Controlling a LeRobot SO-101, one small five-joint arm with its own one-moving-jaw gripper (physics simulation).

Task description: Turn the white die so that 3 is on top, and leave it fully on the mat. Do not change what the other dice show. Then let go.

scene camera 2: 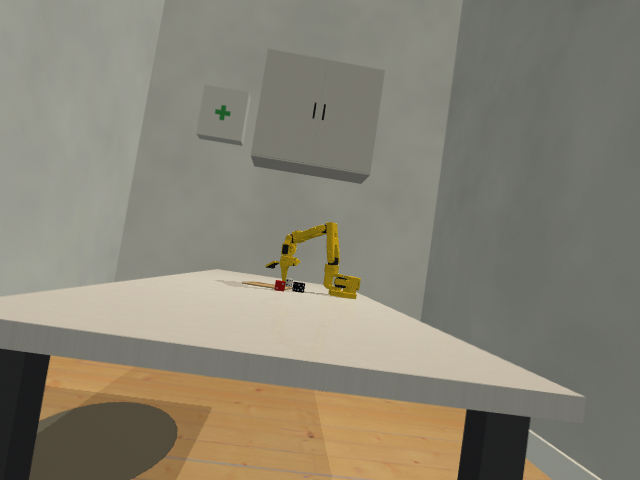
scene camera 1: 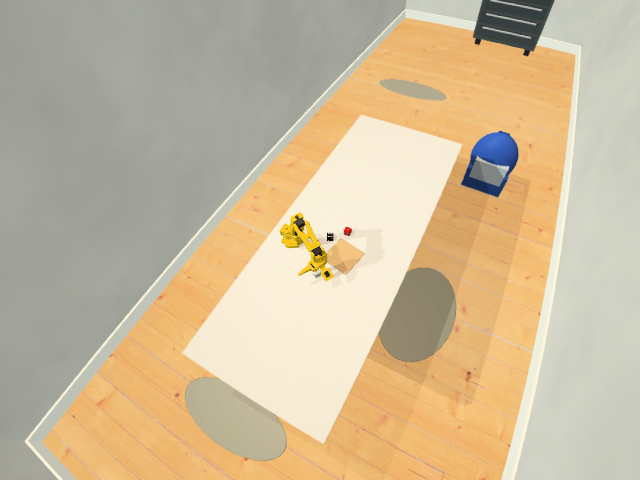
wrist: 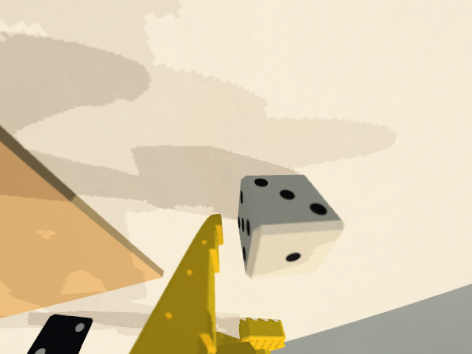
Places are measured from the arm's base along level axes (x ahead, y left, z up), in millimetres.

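Pixels of known places: hand, tool point: (wrist: 222, 224); arm's base, link origin: (scene camera 2: 336, 295) (scene camera 1: 297, 240) (wrist: 231, 329).
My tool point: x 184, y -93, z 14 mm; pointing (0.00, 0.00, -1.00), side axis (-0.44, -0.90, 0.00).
Ahead of a thing's pixels: the offset from my tool point to its middle. Level surfaces: height alone.
The white die {dx -11, dy -20, dz +1 mm} (scene camera 1: 316, 274) (scene camera 2: 289, 282) (wrist: 290, 225) lies off the mat, on the bare table. In the wrist view its bright, upward-looking face shows 1; the shaded face with 3 is on its side. The orange-brown mat {dx +50, dy +116, dz -12 mm} (scene camera 1: 347, 252) (scene camera 2: 257, 283) (wrist: 45, 272) lies to its left in the wrist view, with a gap between. My gripper (scene camera 1: 309, 271) (scene camera 2: 290, 270) (wrist: 217, 226) is fully open and empty. One notched jaw points down beside the die, its tip a little left of it in the wrist view, apparently not touching.
A black die {dx -48, dy +175, dz +1 mm} (scene camera 1: 329, 236) (scene camera 2: 298, 286) (wrist: 62, 332) and a red die {dx +12, dy +240, dz +1 mm} (scene camera 1: 347, 230) (scene camera 2: 279, 285) stand on the white table {dz -14 mm} (scene camera 1: 289, 330) (scene camera 2: 289, 330) beside the mat. The arm's base (scene camera 1: 290, 236) (scene camera 2: 343, 287) stands near the table's long edge.
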